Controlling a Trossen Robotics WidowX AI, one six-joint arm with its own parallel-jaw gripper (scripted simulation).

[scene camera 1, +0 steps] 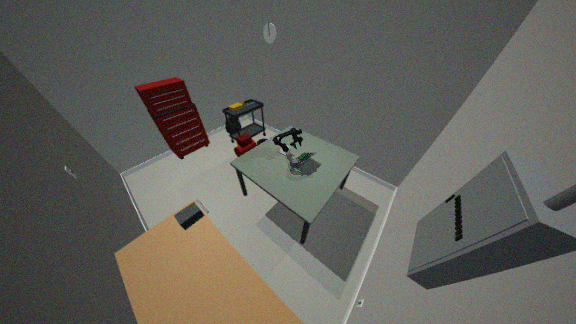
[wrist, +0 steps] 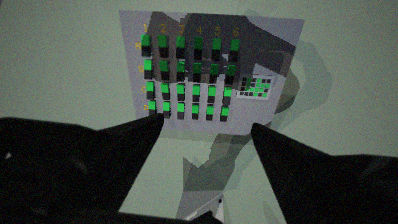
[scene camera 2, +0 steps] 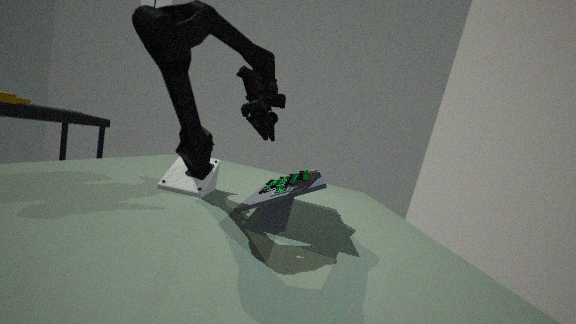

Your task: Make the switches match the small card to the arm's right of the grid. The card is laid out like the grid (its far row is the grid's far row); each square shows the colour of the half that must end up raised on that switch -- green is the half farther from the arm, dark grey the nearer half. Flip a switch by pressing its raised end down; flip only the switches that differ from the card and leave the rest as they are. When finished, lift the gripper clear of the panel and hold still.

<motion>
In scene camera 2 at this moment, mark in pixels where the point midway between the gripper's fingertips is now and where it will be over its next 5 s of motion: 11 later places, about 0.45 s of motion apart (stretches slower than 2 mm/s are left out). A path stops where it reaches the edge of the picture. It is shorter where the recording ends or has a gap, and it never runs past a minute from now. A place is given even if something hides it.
My gripper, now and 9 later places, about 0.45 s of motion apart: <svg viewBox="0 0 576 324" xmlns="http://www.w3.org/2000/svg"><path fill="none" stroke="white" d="M270 140L265 162L266 178L269 182L268 184L269 184L269 185L269 185L265 175L272 162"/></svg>
</motion>
